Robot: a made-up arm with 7 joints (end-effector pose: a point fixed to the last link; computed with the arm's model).
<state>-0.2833 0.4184 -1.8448 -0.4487 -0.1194 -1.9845 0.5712</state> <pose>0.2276 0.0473 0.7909 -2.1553 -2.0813 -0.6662</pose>
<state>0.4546 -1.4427 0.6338 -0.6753 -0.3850 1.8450 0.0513</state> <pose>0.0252 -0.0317 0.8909 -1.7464 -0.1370 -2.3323</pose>
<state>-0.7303 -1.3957 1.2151 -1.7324 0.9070 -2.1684 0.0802</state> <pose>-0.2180 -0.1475 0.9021 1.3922 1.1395 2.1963</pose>
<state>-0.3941 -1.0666 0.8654 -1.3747 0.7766 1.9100 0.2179</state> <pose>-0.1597 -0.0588 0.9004 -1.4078 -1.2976 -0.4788</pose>
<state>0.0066 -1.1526 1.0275 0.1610 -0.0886 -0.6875 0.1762</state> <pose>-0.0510 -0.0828 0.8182 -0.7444 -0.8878 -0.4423</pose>
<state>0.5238 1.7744 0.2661 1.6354 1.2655 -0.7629 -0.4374</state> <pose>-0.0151 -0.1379 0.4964 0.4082 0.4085 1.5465</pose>
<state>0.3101 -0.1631 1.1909 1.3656 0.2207 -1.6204 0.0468</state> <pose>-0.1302 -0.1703 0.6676 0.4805 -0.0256 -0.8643</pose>
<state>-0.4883 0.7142 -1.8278 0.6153 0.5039 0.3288 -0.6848</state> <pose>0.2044 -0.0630 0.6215 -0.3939 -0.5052 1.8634</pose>
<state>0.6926 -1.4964 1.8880 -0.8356 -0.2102 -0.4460 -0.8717</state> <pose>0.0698 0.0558 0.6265 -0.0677 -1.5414 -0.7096</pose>
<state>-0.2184 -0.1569 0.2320 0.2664 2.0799 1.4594 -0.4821</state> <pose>-0.0080 -0.4462 0.8778 -1.2450 -0.4849 1.1750</pose>
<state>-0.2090 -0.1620 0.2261 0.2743 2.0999 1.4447 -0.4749</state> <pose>-0.0066 -0.4468 0.8795 -1.2380 -0.4831 1.2110</pose>
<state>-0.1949 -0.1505 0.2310 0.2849 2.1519 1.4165 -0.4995</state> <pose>-0.0056 -0.4544 0.8770 -1.2234 -0.4561 1.2450</pose>
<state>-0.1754 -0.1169 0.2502 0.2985 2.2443 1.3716 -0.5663</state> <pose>-0.0049 -0.4704 0.8676 -1.2029 -0.3988 1.2764</pose>
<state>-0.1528 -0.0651 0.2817 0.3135 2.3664 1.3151 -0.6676</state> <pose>-0.0043 -0.4918 0.8509 -1.1846 -0.3220 1.3061</pose>
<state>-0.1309 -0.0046 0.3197 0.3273 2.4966 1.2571 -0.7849</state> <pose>-0.0038 -0.5136 0.8284 -1.1760 -0.2442 1.3321</pose>
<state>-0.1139 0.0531 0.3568 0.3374 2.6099 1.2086 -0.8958</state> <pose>-0.0033 -0.5312 0.8049 -1.1778 -0.1808 1.3486</pose>
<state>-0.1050 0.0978 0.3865 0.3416 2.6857 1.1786 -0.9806</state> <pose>-0.0037 -0.5426 0.7858 -1.1835 -0.1388 1.3487</pose>
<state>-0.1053 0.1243 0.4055 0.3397 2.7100 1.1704 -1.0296</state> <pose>-0.0065 -0.5482 0.7747 -1.1875 -0.1135 1.3251</pose>
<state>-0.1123 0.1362 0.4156 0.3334 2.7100 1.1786 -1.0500</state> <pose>-0.0087 -0.5500 0.7700 -1.1844 -0.1064 1.2987</pose>
